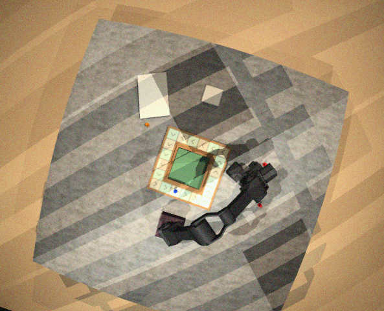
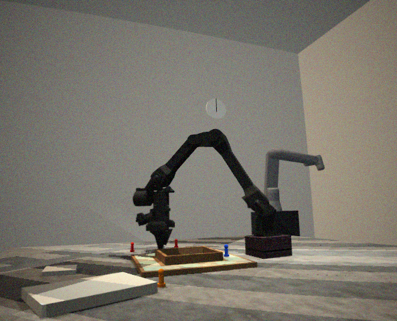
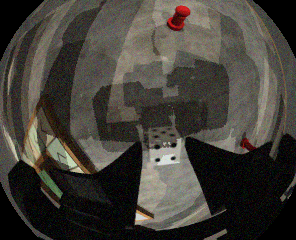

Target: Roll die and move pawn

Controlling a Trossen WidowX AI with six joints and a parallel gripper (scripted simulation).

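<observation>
Now: gripper tip 80 mm past the blue pawn, 280 mm to the right of it and 20 mm below it. The rest, counted from my gripper tip: white die: right at my gripper tip; smaller white slab: 350 mm ahead, 180 mm to the left; green dice tray: 30 mm ahead, 240 mm to the left.
</observation>
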